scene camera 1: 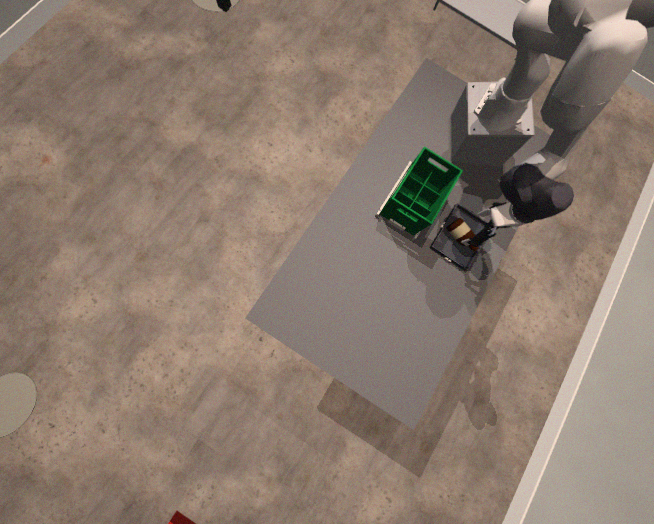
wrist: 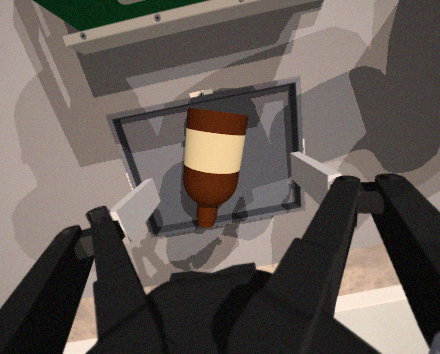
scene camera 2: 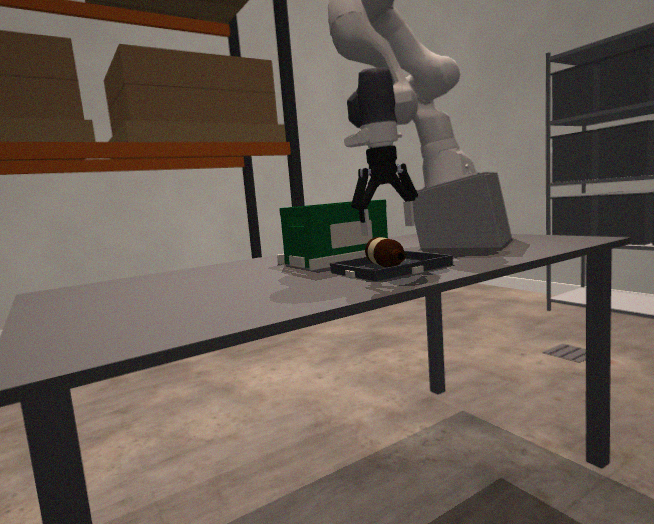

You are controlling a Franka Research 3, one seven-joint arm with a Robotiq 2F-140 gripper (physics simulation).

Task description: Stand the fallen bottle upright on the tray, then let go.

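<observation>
A brown bottle with a cream label (scene camera 1: 461, 230) (scene camera 2: 386, 253) (wrist: 215, 152) lies on its side in the dark shallow tray (scene camera 1: 449, 259) (scene camera 2: 354, 269) (wrist: 295, 125). Its base faces the green crate. In the wrist view its narrow neck points down the picture, to the tray's edge farther from the crate. My gripper (scene camera 1: 480, 228) (scene camera 2: 386, 217) (wrist: 221, 178) is open and empty, above the bottle and tray. In the wrist view the pale fingertips stand wide on either side of the bottle's shoulder and neck, apart from it.
A green divided crate (scene camera 1: 419, 222) (scene camera 2: 305, 234) (wrist: 85, 17) stands beside the tray, past the bottle's base. The arm's grey base block (scene camera 1: 474, 122) (scene camera 2: 461, 215) stands on the grey table (scene camera 1: 354, 305) (scene camera 2: 136, 305). The table's edge runs close to the tray.
</observation>
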